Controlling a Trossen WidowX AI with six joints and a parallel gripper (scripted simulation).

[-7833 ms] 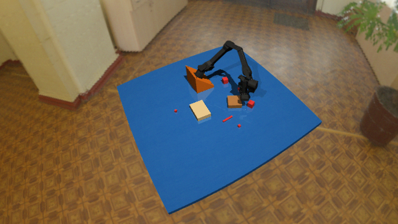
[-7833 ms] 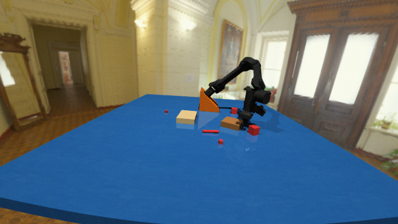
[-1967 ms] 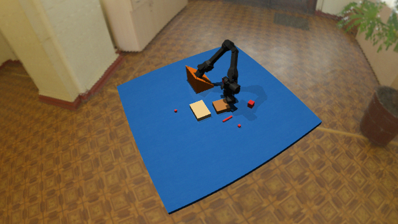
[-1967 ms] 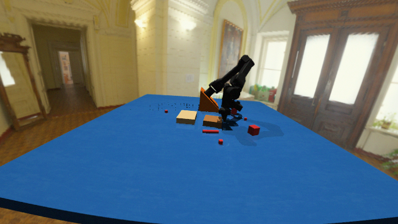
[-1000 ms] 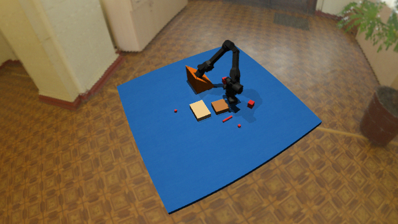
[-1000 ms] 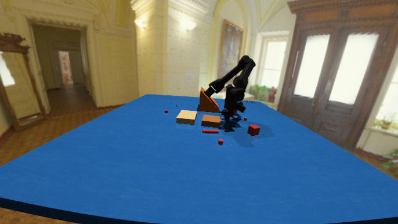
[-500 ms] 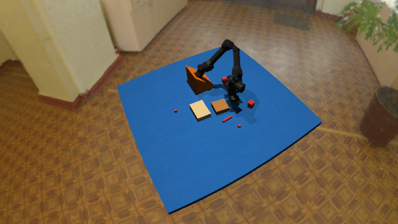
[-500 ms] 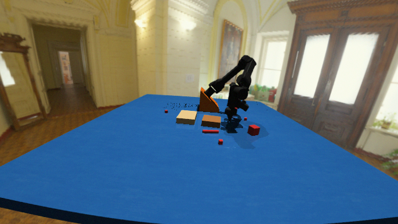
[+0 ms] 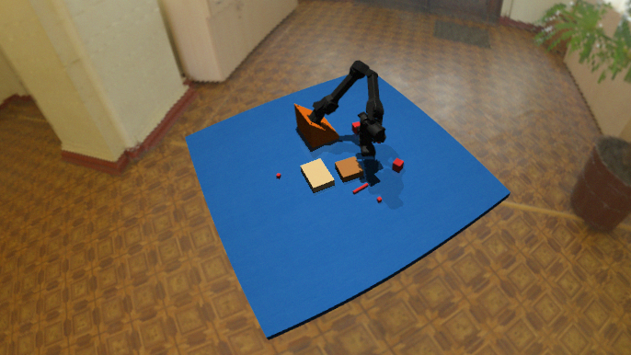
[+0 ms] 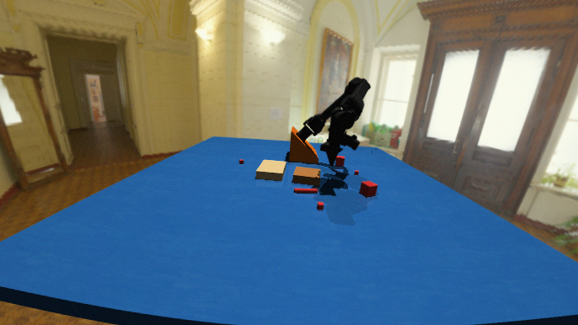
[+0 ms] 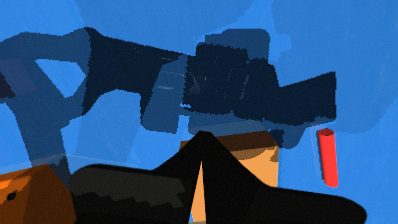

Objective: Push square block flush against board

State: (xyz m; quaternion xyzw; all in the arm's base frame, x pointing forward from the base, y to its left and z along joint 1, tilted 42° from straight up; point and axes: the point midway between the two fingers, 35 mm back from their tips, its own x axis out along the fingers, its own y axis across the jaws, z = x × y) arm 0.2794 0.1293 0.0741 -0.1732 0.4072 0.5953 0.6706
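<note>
My gripper tip is now 1 cm short of the brown square block, 9 cm to the left of it and 5 cm above it. From my gripper tip the other things lie so: red stick: 14 cm ahead, 9 cm to the right, 6 cm below; then tan board: 2 cm behind, 24 cm to the right, 5 cm below.
</note>
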